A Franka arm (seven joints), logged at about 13 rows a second.
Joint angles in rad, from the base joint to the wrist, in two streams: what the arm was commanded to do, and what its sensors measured. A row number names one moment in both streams.
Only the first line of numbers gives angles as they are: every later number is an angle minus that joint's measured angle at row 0.
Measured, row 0:
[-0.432, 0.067, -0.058, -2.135, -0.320, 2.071, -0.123]
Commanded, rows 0 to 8:
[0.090, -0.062, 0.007, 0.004, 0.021, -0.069, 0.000]
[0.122, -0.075, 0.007, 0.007, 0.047, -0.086, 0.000]
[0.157, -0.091, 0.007, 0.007, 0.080, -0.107, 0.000]
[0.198, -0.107, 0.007, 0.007, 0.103, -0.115, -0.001]
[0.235, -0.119, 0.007, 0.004, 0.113, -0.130, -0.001]
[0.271, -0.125, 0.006, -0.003, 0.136, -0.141, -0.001]
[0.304, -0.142, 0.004, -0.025, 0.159, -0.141, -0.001]
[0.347, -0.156, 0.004, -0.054, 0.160, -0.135, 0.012]
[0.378, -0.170, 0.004, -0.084, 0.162, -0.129, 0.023]
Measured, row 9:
[0.318, -0.119, 0.017, -0.015, 0.146, -0.130, 0.007]
